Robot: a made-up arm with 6 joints.
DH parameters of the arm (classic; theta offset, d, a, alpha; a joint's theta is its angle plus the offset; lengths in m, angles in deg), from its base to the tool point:
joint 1: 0 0.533 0.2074 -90
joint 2: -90 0 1.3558 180
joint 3: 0 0 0.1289 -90
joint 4: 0 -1.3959 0 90
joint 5: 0 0 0 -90
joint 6: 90 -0.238 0 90
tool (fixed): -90 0 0 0
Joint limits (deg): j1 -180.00..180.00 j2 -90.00..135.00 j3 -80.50..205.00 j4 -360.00..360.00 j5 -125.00..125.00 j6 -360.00..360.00
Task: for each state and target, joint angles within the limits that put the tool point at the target. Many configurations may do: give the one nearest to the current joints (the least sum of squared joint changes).
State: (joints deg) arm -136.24 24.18 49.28 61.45 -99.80 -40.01
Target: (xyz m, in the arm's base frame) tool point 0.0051 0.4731 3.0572
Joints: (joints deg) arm -116.85 -27.74 60.51 67.27 -107.70 -40.01
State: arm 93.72 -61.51 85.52 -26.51 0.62 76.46
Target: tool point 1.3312 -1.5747 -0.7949
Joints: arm 129.66 -88.65 141.55 -26.60 10.72 76.46
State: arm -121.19 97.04 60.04 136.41 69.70 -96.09
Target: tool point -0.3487 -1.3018 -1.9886
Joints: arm -109.72 135.00 50.92 135.74 41.98 -96.09
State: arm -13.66 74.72 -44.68 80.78 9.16 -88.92
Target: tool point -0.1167 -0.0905 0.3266
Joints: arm -2.64 113.06 -80.50 51.19 -31.10 -88.92
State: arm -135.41 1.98 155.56 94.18 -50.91 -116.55
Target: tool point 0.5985 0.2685 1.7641
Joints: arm -171.78 31.87 202.85 101.25 -50.52 -116.55
